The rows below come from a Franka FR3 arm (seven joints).
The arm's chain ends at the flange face. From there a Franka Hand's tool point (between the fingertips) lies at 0.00 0.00 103.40 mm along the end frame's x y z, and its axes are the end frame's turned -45 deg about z.
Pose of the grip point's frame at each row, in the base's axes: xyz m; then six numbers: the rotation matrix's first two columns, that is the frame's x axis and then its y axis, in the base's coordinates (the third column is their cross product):
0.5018 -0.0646 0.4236 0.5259 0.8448 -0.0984 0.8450 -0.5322 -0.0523
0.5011 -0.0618 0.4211 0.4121 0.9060 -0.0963 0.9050 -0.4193 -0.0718
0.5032 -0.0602 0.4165 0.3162 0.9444 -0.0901 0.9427 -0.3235 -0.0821
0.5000 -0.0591 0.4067 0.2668 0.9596 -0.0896 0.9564 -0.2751 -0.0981
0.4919 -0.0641 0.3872 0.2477 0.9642 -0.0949 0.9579 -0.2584 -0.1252
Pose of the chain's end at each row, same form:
0.5118 -0.0588 0.5264 0.9694 0.2210 -0.1066 0.2256 -0.9737 0.0326
0.5120 -0.0558 0.5237 0.9313 0.3441 -0.1189 0.3485 -0.9371 0.0173
0.5142 -0.0541 0.5191 0.8902 0.4390 -0.1218 0.4430 -0.8965 0.0057
0.5123 -0.0529 0.5092 0.8649 0.4840 -0.1327 0.4876 -0.8731 -0.0060
0.5069 -0.0579 0.4893 0.8525 0.4991 -0.1556 0.5022 -0.8645 -0.0214

